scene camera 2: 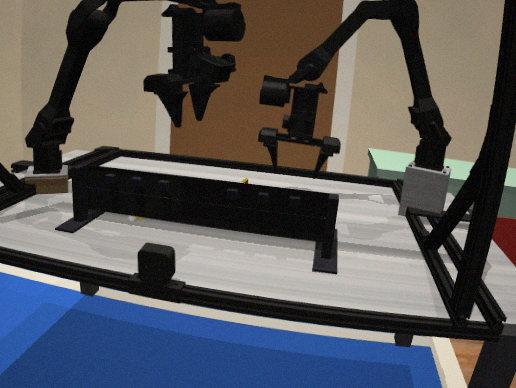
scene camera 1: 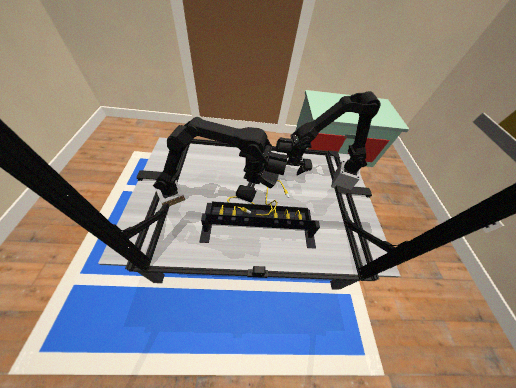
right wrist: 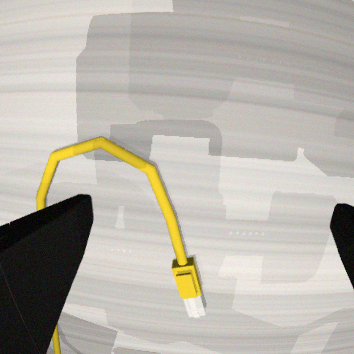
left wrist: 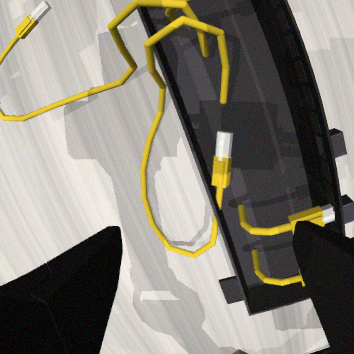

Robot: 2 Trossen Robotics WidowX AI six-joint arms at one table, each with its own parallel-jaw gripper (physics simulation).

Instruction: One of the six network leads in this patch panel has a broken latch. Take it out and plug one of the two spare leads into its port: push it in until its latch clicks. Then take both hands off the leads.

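Where they show: left gripper, between the fingertips: (scene camera 2: pixel 189 124) (scene camera 1: pixel 252 189) (left wrist: pixel 209 236); right gripper, between the fingertips: (scene camera 2: pixel 294 175) (scene camera 1: pixel 288 174) (right wrist: pixel 219 212); left arm's base, origin of its link: (scene camera 2: pixel 47 170) (scene camera 1: pixel 169 191); right arm's base, origin of its link: (scene camera 2: pixel 429 166) (scene camera 1: pixel 350 169).
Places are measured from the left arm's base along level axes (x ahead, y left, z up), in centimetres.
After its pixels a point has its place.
Observation:
The black patch panel (scene camera 1: pixel 295 224) @[x 40.8, y -43.6, z 2.6 cm] (scene camera 2: pixel 200 205) @[x 28.6, y -35.6, z 1.5 cm] (left wrist: pixel 260 125) stands on the table. Yellow leads are plugged in at its left (scene camera 1: pixel 221 210) @[x 15.5, y -23.8, z 5.1 cm] (left wrist: pixel 307 217) @[x 20.0, y -27.5, z 4.7 cm] and right (scene camera 1: pixel 287 214) @[x 39.2, y -38.9, z 5.2 cm]. One loose lead plug (scene camera 1: pixel 245 209) @[x 26.5, y -25.4, z -0.3 cm] (left wrist: pixel 222 162) @[x 26.7, y -25.7, z -0.1 cm] lies at an angle within the panel's outline, beside the lead-free third port from the left. Another loose plug (scene camera 1: pixel 286 191) @[x 51.7, y -24.5, z -3.1 cm] (left wrist: pixel 32 25) @[x 50.9, y -24.8, z -3.9 cm] (right wrist: pixel 187 282) @[x 52.0, y -24.1, z -3.1 cm] lies behind the panel. My left gripper (scene camera 2: pixel 189 122) @[x 28.3, y -26.2, z 14.6 cm] (left wrist: pixel 209 236) @[x 28.3, y -26.2, z 14.6 cm] is open above the panel's left part. My right gripper (scene camera 2: pixel 296 171) @[x 56.4, y -18.1, z 1.6 cm] (right wrist: pixel 219 212) @[x 56.4, y -18.1, z 1.6 cm] is open above the table behind the panel, with that plug in view between its fingers. No broken latch can be made out.
Lead cables loop together behind the middle of the panel. A black frame (scene camera 2: pixel 250 306) @[x 28.9, y -59.6, z -5.1 cm] runs around the table, with a black block (scene camera 2: pixel 156 262) @[x 17.4, y -52.7, z -0.5 cm] on its front bar. A green cabinet (scene camera 1: pixel 350 112) stands behind at the right. A brown piece (scene camera 1: pixel 174 201) @[x 0.3, y -5.2, z -2.1 cm] lies by the left arm's base.

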